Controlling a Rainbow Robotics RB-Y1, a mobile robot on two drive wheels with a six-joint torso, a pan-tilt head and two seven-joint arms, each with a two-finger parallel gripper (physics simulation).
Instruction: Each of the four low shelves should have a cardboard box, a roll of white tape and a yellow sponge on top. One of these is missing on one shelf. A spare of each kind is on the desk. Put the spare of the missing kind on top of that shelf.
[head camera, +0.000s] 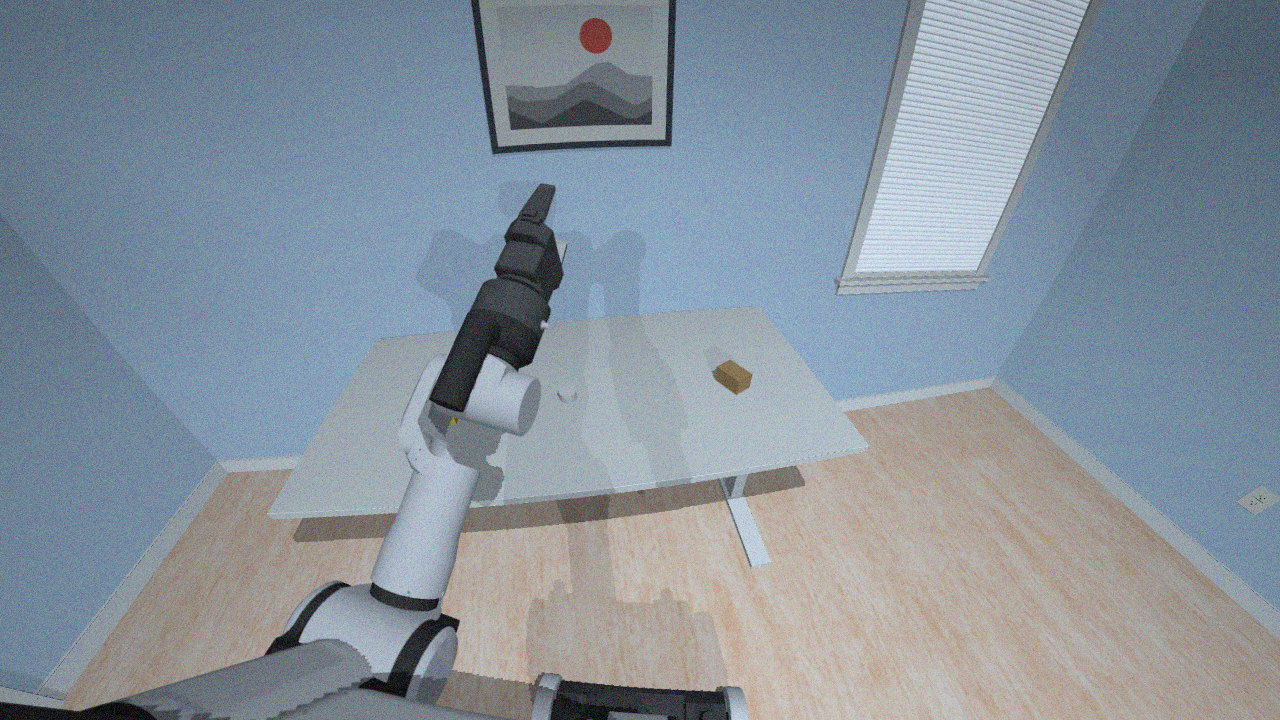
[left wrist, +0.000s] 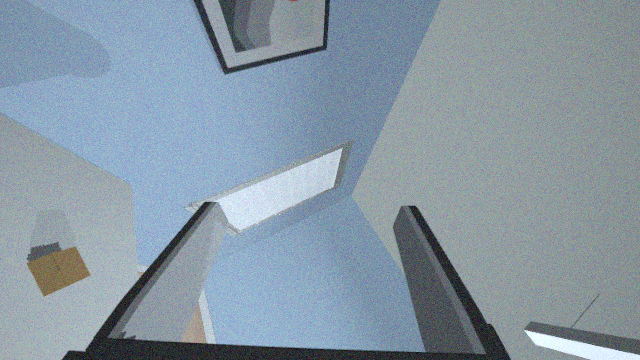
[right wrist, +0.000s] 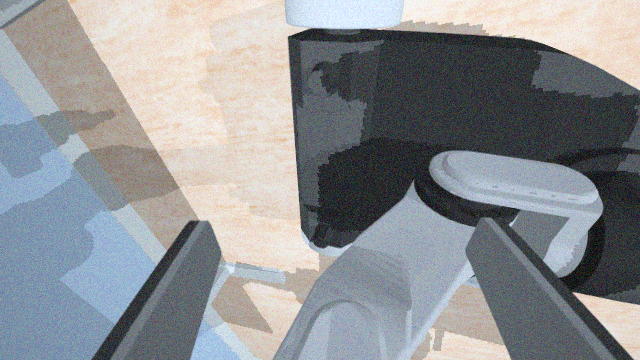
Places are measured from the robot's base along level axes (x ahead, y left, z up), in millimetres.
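Pixels of known places: left gripper, between the fingertips: (head camera: 555, 216) (left wrist: 309, 214); right gripper, between the fingertips: (right wrist: 343, 236).
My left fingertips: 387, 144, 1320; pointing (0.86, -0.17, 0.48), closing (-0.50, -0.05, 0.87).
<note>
Ahead of a thing's pixels: the offset from my left fingertips to its top centre, as dx, dy, dz. Level surfaces: height alone.
The desk @[dz -600] (head camera: 787, 429) (left wrist: 102, 210) stands against the blue wall. A brown cardboard box @[+387, -371, -549] (head camera: 733, 377) (left wrist: 58, 271) lies on its right part in the head view. A white tape roll @[+292, +110, -575] (head camera: 566, 394) lies near its middle. A small bit of the yellow sponge @[+171, +455, -554] (head camera: 453, 420) shows at the left; my left arm hides the rest. My left gripper (head camera: 555, 216) (left wrist: 309, 214) is open and empty, raised above the far part of the desk and pointing toward the wall. My right gripper (right wrist: 343, 236) is open and empty, with floor and the robot's own body behind it. The low shelves do not show.
A framed picture (head camera: 581, 136) (left wrist: 275, 59) hangs above the desk, and a window with blinds (head camera: 966, 143) (left wrist: 290, 187) is to its right in the head view. A desk foot (head camera: 747, 532) stands on the wooden floor. The robot's dark base (right wrist: 450, 110) fills much of the right wrist view.
</note>
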